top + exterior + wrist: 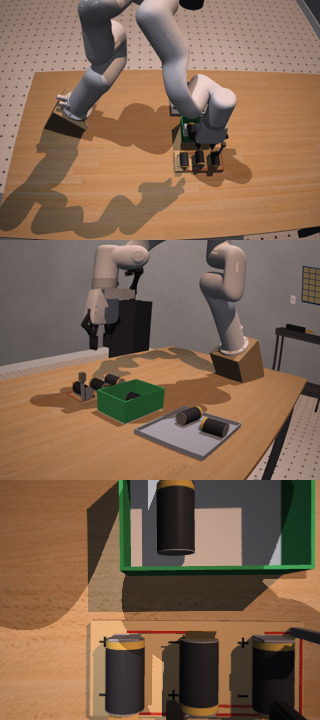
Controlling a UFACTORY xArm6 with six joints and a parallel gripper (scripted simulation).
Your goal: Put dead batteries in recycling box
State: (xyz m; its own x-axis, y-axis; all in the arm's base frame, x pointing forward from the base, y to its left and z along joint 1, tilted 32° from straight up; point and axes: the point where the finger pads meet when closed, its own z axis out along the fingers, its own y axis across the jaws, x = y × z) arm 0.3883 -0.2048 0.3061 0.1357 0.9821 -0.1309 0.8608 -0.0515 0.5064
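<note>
My hand is 140 mm above the green recycling box, 130 mm to the right of it and 30 mm short of it. The rest, counted from my hand: grey tray: 320 mm to the left, 150 mm below, 50 mm ahead.
</note>
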